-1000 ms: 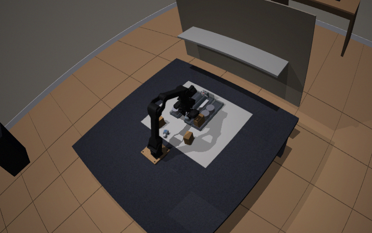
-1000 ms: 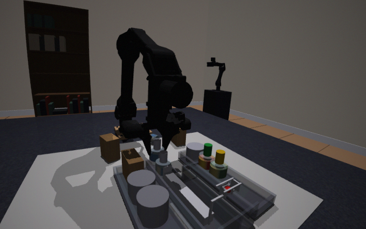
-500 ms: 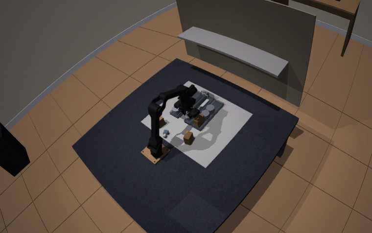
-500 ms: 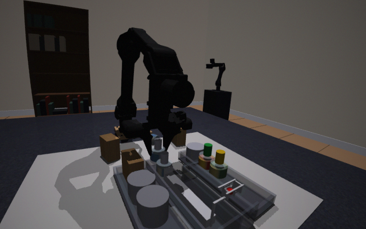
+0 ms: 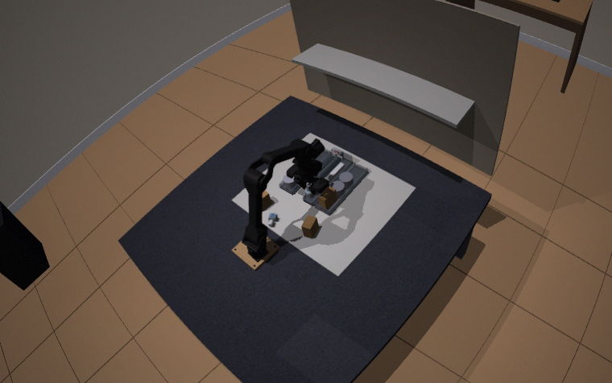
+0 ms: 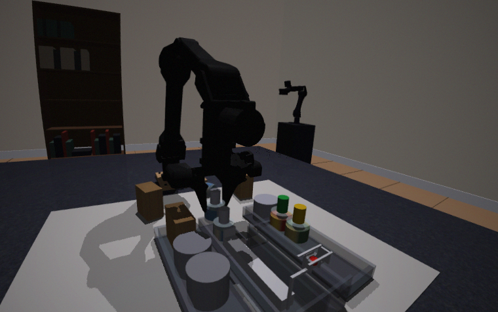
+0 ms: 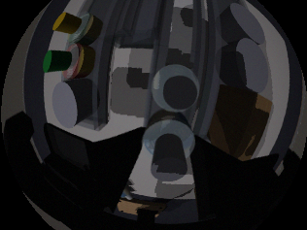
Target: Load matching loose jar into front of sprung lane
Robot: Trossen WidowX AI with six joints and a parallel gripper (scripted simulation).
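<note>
My gripper tip is now 80 mm to the left of the brown box, 30 mm short of it and 10 mm above it. Round my gripper tip: small jar (190 mm behind, 40 mm to the left, 30 mm below); red mark (220 mm ahead, 60 mm to the left, 20 mm above).
</note>
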